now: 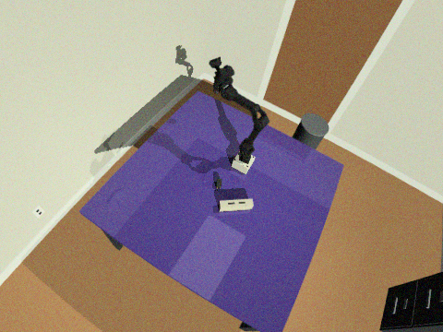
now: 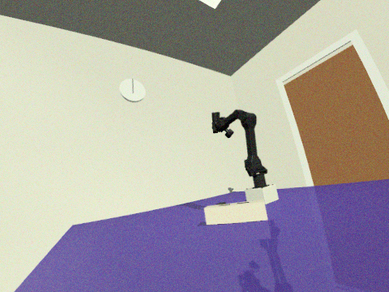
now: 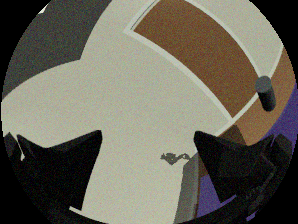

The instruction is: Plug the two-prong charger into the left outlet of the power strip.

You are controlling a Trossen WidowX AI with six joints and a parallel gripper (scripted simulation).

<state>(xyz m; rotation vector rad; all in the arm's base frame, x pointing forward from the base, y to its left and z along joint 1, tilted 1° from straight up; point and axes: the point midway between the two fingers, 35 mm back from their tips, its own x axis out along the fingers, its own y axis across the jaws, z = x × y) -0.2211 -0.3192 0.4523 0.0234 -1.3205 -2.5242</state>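
Right now the charger is 51 cm below my gripper tip, 48 cm ahead of it and 25 cm to the left of it.
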